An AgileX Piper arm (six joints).
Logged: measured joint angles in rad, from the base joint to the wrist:
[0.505 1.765 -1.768 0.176 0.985 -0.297]
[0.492 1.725 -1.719 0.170 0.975 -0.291]
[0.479 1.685 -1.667 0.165 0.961 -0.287]
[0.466 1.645 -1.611 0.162 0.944 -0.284]
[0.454 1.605 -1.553 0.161 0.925 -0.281]
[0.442 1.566 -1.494 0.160 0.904 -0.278]
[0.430 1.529 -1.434 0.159 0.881 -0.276]
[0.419 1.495 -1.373 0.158 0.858 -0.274]
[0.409 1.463 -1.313 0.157 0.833 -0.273]
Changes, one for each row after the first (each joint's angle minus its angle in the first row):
[-0.013 -0.040 0.049 -0.006 -0.010 0.006]
[-0.026 -0.080 0.101 -0.011 -0.024 0.010]
[-0.039 -0.120 0.157 -0.014 -0.041 0.013]
[-0.051 -0.160 0.215 -0.015 -0.060 0.016]
[-0.063 -0.199 0.274 -0.016 -0.081 0.019]
[-0.075 -0.236 0.334 -0.017 -0.104 0.021]
[-0.086 -0.270 0.395 -0.018 -0.127 0.023]
[-0.096 -0.302 0.455 -0.019 -0.152 0.024]

